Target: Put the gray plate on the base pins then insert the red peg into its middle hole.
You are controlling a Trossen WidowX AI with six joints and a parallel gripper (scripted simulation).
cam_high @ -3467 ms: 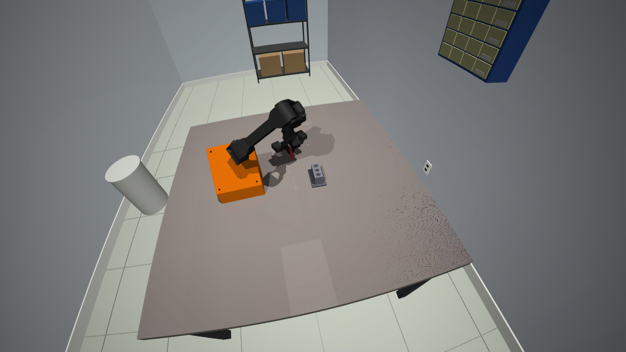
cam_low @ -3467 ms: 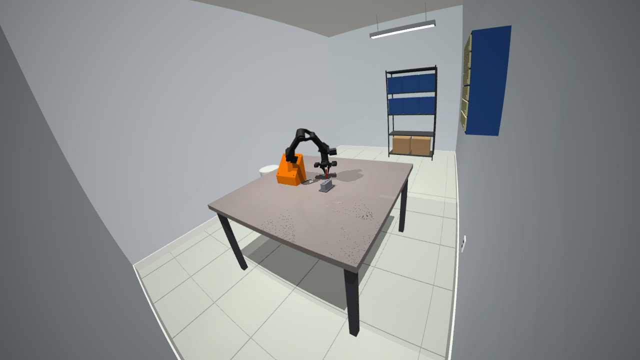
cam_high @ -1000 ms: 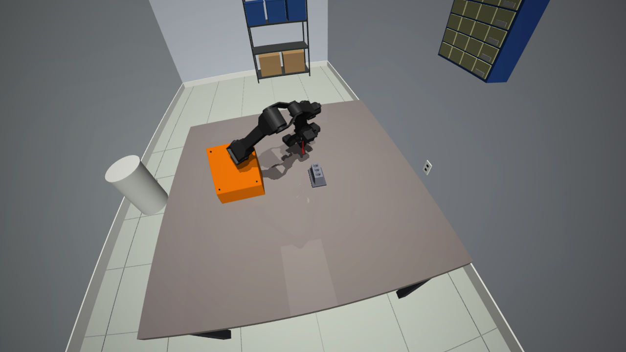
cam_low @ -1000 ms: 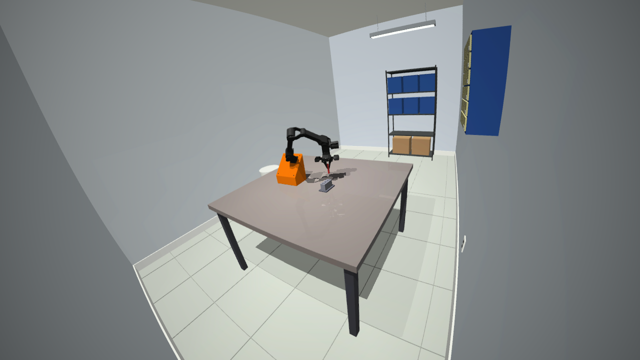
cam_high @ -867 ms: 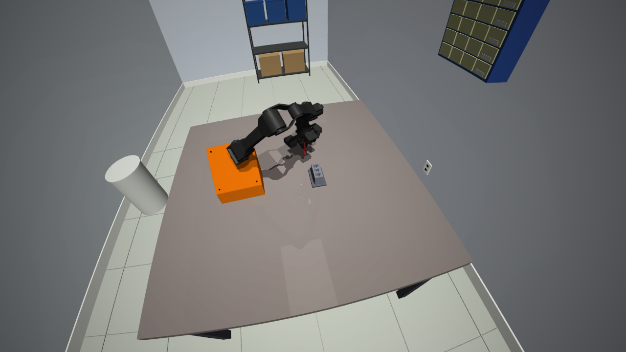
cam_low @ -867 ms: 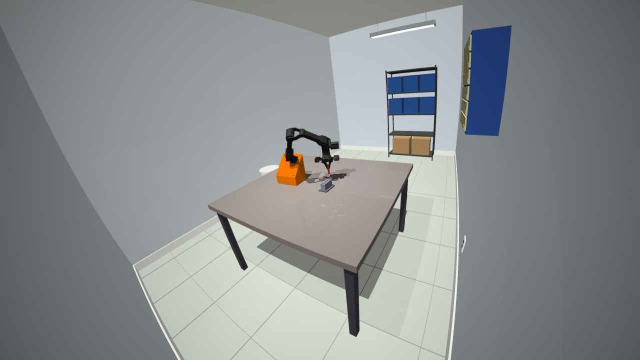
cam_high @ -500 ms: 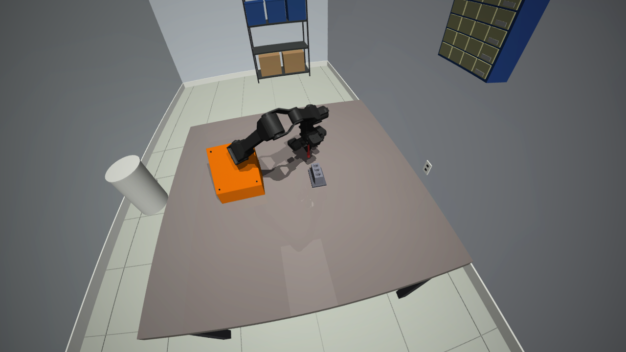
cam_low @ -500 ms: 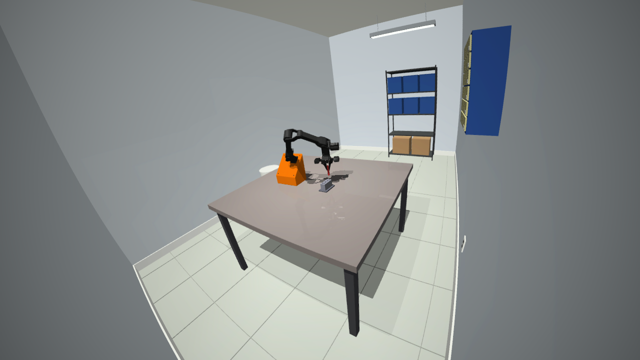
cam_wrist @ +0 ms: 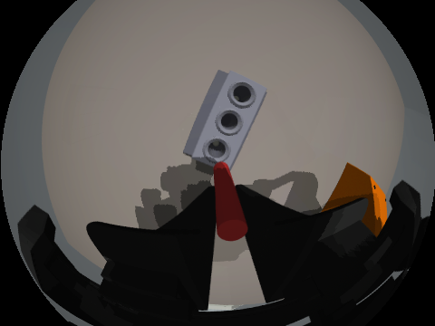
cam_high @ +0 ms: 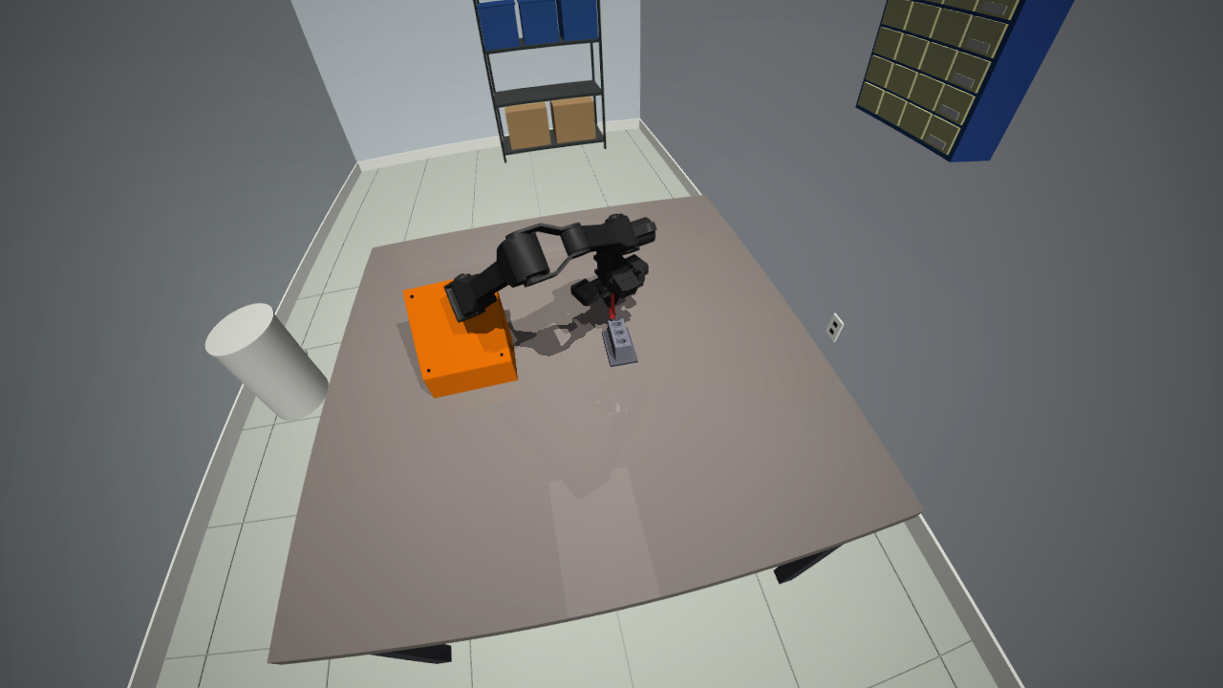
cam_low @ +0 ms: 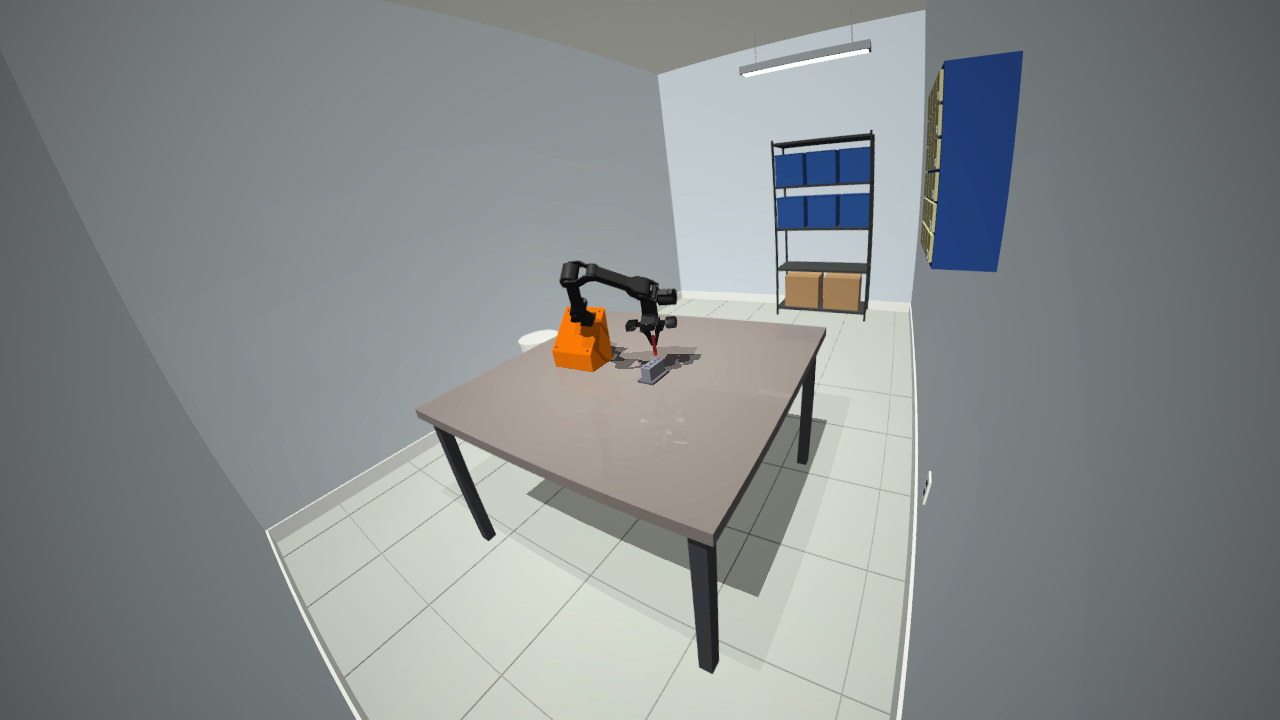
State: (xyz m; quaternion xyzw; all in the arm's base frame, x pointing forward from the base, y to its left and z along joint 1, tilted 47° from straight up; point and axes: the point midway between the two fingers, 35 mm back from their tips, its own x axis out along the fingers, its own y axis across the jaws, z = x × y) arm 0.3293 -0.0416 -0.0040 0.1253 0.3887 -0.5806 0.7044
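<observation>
The gray plate is 7 cm below my gripper tip, 4 cm to the right of it and 1 cm ahead of it. Also, from my gripper tip: red peg: right at my gripper tip.
</observation>
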